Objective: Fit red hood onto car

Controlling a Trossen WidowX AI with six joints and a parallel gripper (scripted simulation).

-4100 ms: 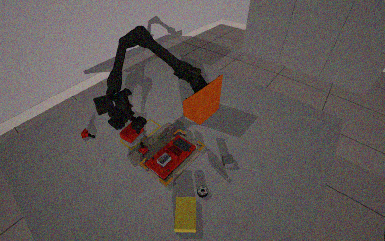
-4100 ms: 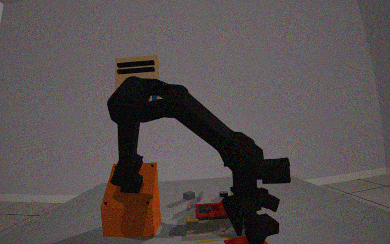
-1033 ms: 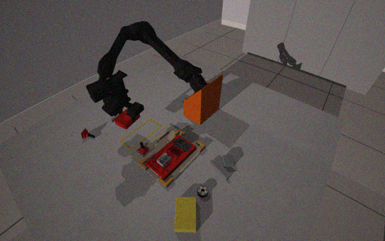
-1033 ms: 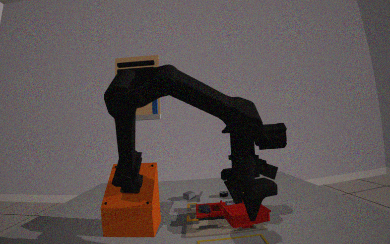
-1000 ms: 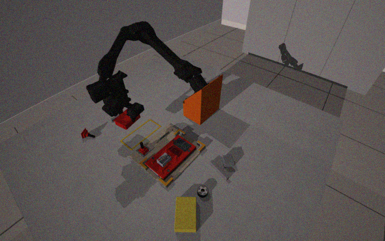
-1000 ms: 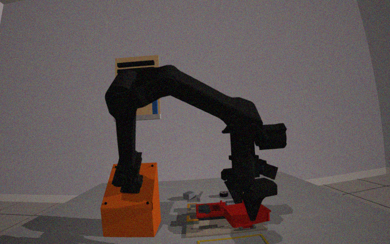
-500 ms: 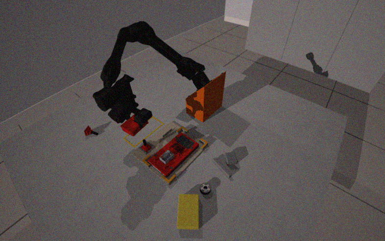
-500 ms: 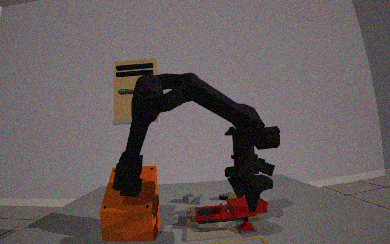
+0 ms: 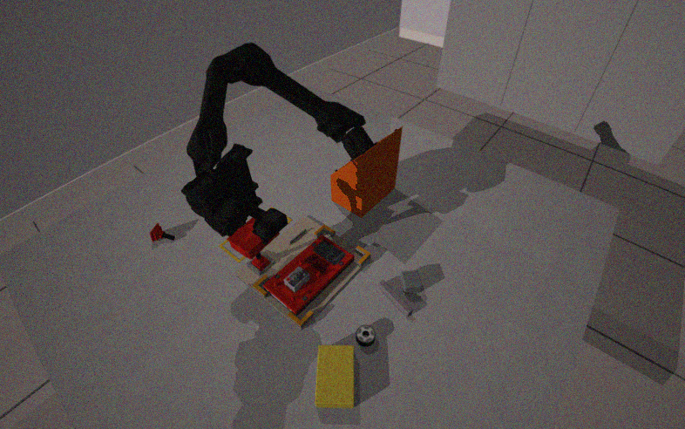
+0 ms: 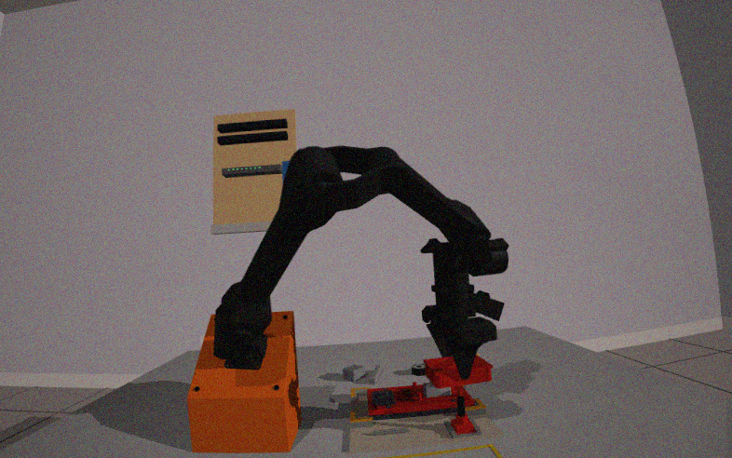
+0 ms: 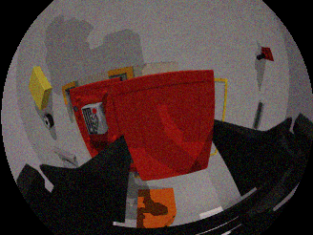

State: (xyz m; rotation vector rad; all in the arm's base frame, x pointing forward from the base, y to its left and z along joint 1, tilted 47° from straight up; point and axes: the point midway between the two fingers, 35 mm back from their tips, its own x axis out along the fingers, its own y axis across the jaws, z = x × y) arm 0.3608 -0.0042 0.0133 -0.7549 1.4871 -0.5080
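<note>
Now: gripper tip 12 cm to the right of the grey engine block, 8 cm above it and 2 cm past it. Also, from my gripper tip: grey bar 28 cm to the right, 10 cm below, 3 cm behind; red hood 1 cm above; yellow block 32 cm to the left, 9 cm below, 7 cm ahead.
</note>
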